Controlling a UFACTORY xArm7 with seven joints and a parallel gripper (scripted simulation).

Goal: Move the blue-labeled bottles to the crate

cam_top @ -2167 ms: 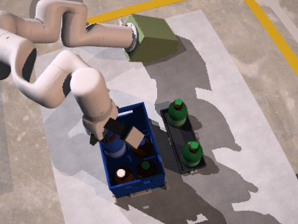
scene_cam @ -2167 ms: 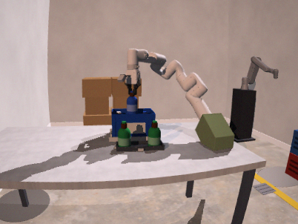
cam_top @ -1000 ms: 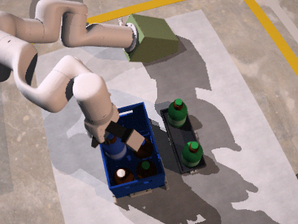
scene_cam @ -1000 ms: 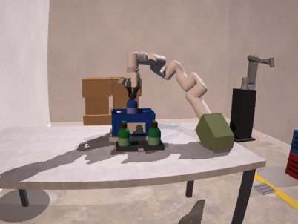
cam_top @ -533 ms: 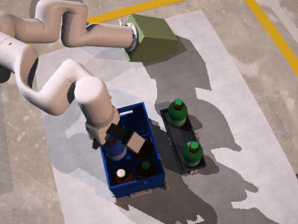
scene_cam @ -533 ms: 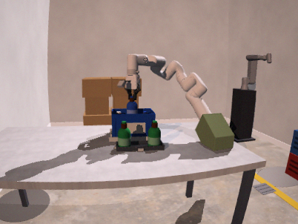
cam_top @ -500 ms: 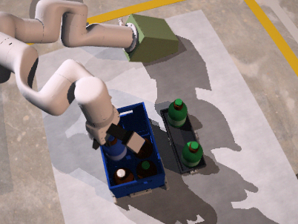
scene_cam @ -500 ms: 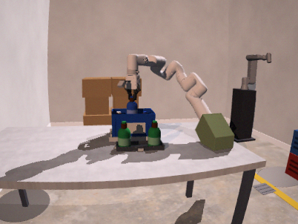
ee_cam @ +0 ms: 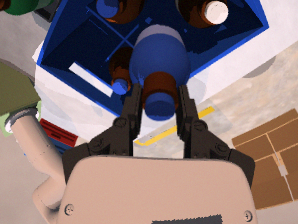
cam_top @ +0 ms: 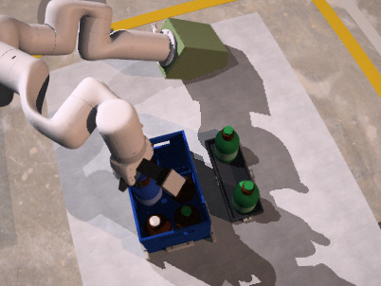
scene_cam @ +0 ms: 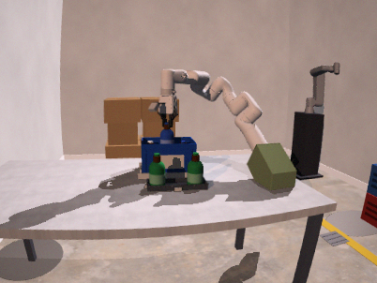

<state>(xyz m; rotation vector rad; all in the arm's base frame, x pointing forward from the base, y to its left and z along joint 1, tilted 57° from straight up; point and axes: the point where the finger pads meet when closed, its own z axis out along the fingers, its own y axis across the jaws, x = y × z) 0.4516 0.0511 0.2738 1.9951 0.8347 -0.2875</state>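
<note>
Right now my hand is 7 cm above the blue-labeled bottle. Round my hand: black tray (26 cm to the left, 25 cm below); then blue crate (1 cm ahead, 5 cm to the left, 17 cm below).
</note>
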